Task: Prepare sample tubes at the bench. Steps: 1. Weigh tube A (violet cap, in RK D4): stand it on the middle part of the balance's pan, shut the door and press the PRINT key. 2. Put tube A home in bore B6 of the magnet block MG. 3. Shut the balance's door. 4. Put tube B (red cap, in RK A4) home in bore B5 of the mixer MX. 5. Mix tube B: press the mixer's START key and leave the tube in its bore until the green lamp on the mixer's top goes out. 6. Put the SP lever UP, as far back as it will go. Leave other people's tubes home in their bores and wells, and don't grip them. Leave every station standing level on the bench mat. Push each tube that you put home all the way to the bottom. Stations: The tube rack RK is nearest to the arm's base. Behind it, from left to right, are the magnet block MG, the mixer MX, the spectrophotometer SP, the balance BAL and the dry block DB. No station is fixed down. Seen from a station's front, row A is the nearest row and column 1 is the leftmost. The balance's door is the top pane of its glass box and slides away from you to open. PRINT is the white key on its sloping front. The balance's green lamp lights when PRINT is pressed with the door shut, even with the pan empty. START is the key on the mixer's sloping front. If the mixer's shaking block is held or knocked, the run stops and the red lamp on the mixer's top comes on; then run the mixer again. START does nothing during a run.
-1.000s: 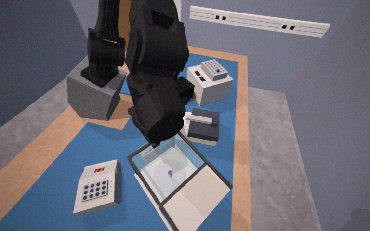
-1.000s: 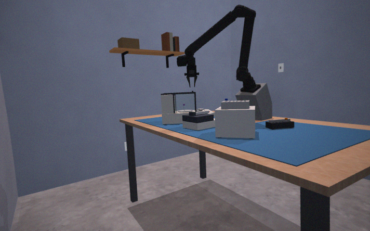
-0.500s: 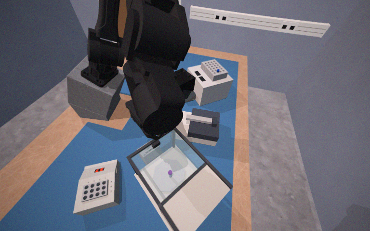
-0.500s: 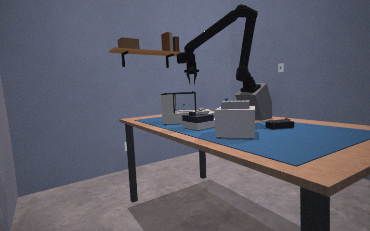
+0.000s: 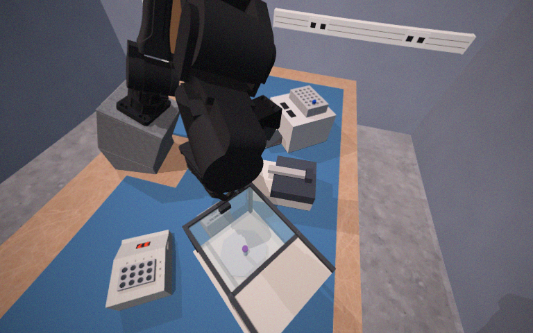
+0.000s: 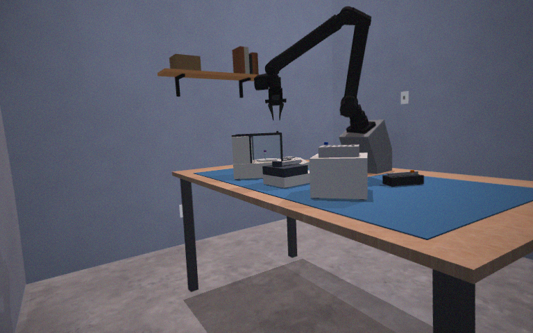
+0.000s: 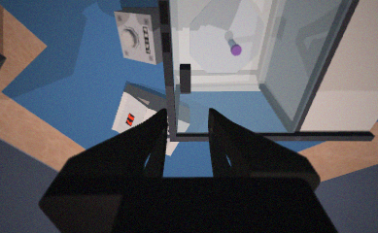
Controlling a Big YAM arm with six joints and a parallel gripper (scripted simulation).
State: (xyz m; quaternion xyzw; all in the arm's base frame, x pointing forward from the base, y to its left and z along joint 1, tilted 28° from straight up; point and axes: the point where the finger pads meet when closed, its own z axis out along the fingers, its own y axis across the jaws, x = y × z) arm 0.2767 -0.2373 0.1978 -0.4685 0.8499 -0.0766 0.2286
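The white print key is 21 cm below my hand, 8 cm behind it and 5 cm to the left of it. Round my hand: dry block DB (25 cm below, 17 cm behind, 12 cm to the right); SP lever (23 cm to the left, 19 cm below, 8 cm ahead); balance door (7 cm below, 2 cm ahead, 1 cm to the right).
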